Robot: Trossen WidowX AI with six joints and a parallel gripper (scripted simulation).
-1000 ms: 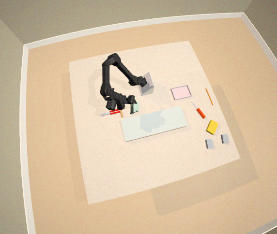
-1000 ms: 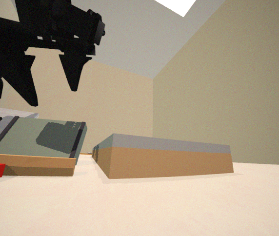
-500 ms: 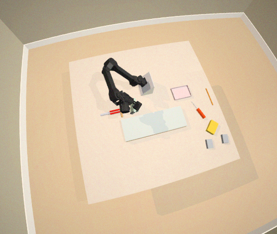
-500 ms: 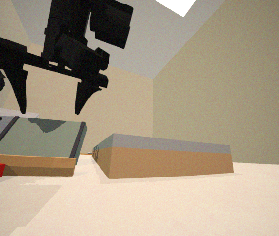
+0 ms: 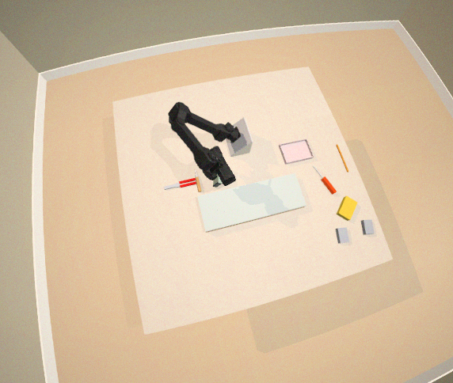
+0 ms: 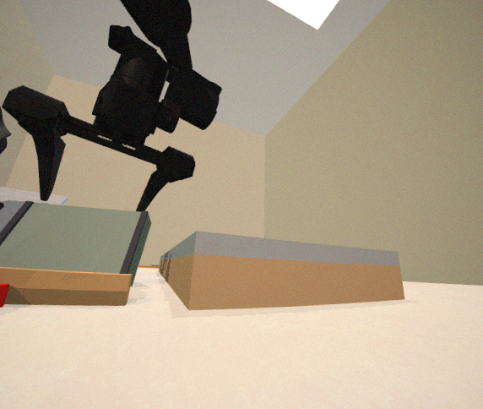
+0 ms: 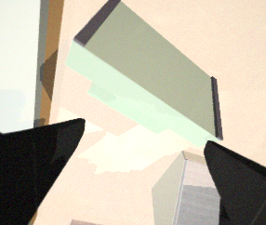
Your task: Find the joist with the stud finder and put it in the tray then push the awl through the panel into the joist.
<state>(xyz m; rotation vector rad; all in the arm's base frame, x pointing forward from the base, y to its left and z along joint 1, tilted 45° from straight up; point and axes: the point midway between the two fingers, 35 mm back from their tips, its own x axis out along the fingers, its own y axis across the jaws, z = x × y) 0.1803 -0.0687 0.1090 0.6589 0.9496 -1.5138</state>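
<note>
The stud finder lies 5 cm below my gripper tip and 1 cm behind it. The rest, counted from my gripper tip: yellow block 56 cm to the left, 38 cm ahead, 6 cm below; then pink tray 43 cm to the left, 6 cm below, 1 cm behind; then thin orange stick 68 cm to the left, 11 cm ahead, 7 cm below.
</note>
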